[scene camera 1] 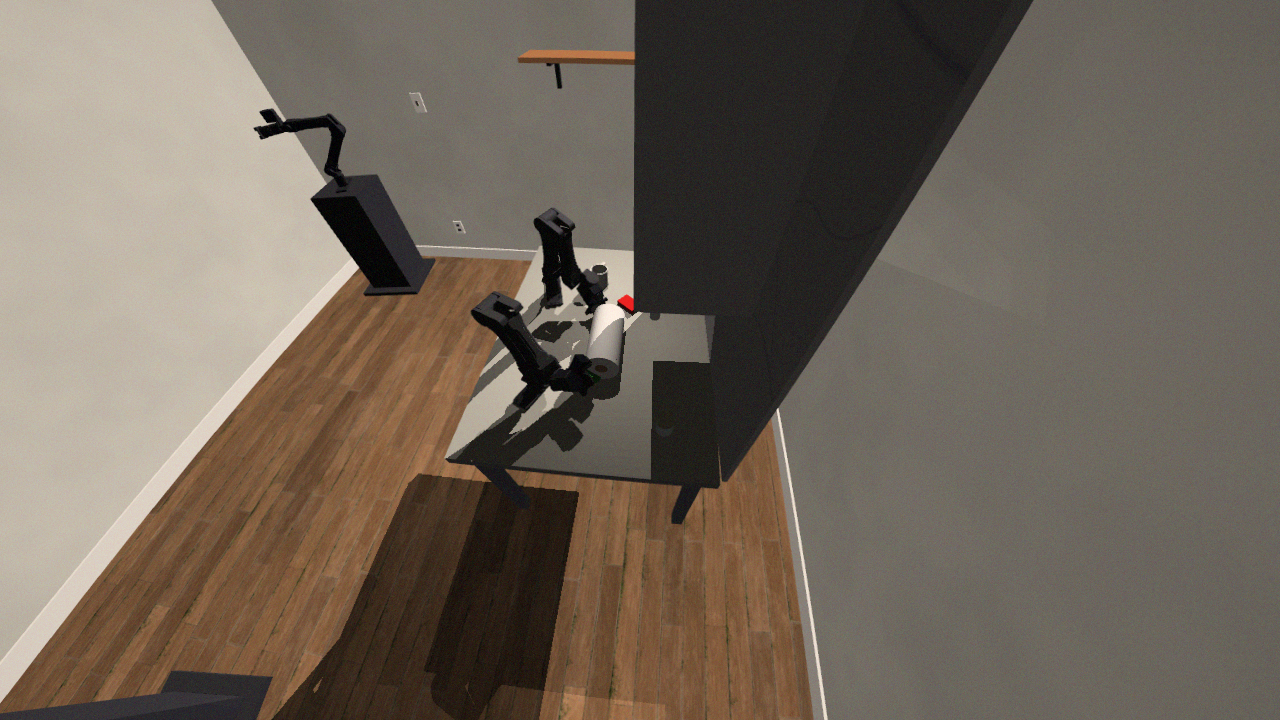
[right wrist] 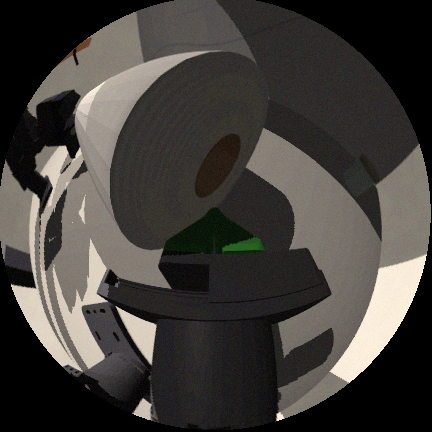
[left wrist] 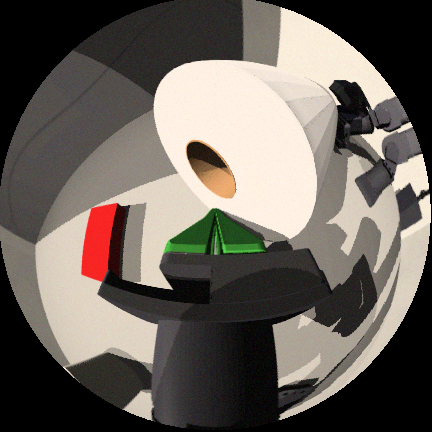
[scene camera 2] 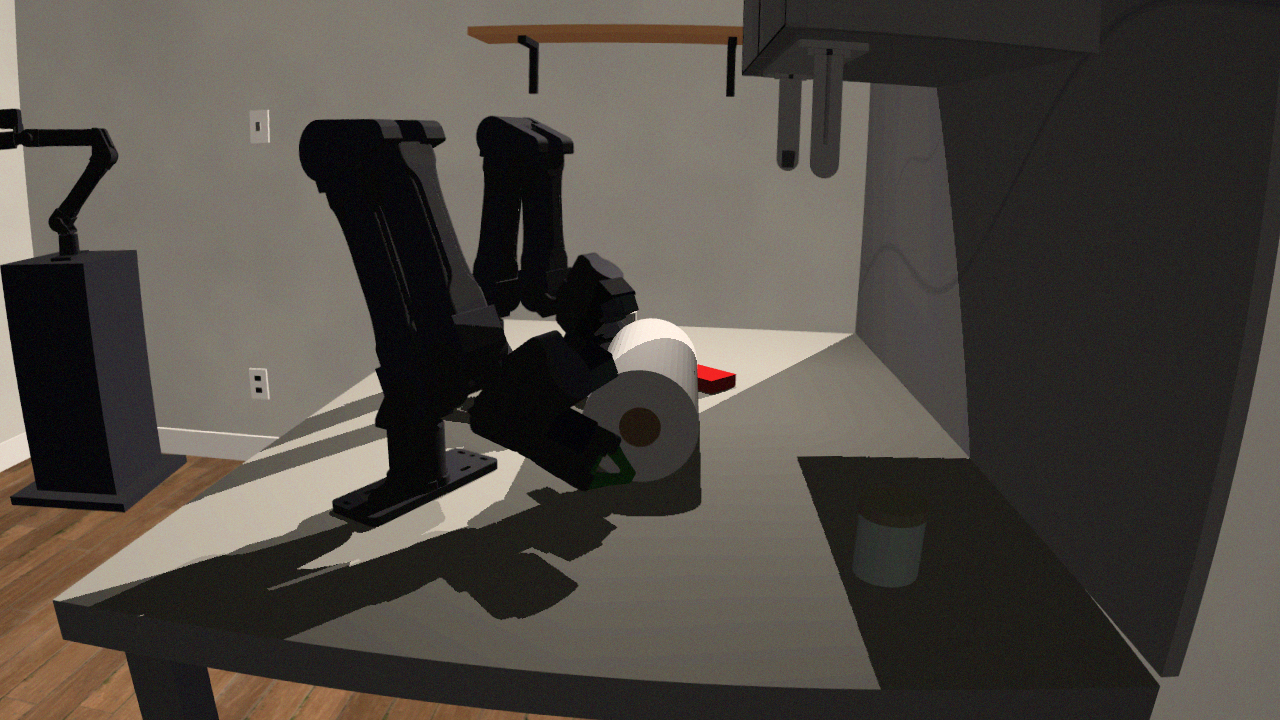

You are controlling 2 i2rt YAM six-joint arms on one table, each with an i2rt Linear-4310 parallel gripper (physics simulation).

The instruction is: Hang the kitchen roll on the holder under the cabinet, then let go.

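Places are measured from the left arm's base along level axes (x left, y back, z up), in metres.
Pixels of known places: left gripper, fingertip midpoint: [left wrist: 214, 212]; right gripper, fingertip midpoint: [scene camera 1: 600, 378] [right wrist: 213, 212] [scene camera 2: 632, 477]; left arm's base, origin of the base link: [scene camera 1: 554, 291] [right wrist: 44, 189]; right arm's base, origin of the base link: [scene camera 1: 537, 386] [right wrist: 132, 366] [left wrist: 370, 184] [scene camera 2: 419, 488].
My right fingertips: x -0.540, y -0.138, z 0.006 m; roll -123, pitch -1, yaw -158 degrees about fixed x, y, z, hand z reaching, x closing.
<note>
Ahead of a thing's pixels: the offset from my right fingertips to its middle. "pt": to the spot under its first point.
The white kitchen roll {dy -0.046, dx +0.133, dz +0.059 m} [scene camera 1: 606, 337] lies on its side on the table {pt dy -0.017, dx -0.002, dz +0.093 m} [scene camera 2: 649, 397]. My left gripper [left wrist: 214, 212] is shut and empty, with its green tips at the roll's far, lit end face {pt dy -0.062, dx +0.272, dz +0.091 m} [left wrist: 241, 144], just below the brown core. In scene camera 2 it sits behind the roll [scene camera 2: 602, 302]. My right gripper [right wrist: 213, 212] is shut and empty at the near, shaded end face {pt dy +0.018, dx +0.008, dz +0.092 m} [right wrist: 177, 149], also just below the core; its green tip shows low beside the roll {pt dy +0.019, dx +0.009, dz +0.011 m} [scene camera 2: 613, 466]. The holder {dy -0.216, dx +0.077, dz +0.409 m} [scene camera 2: 810, 116] hangs under the cabinet, high and to the right of the roll.
A red block {dy -0.190, dx +0.372, dz +0.004 m} [scene camera 2: 715, 379] lies on the table beyond the roll, also in the left wrist view [left wrist: 98, 241]. A cup {dy -0.182, dx -0.249, dz +0.029 m} [scene camera 2: 887, 546] stands in the shadow at the near right. The dark cabinet [scene camera 2: 922, 36] and its side wall close off the table's right side.
</note>
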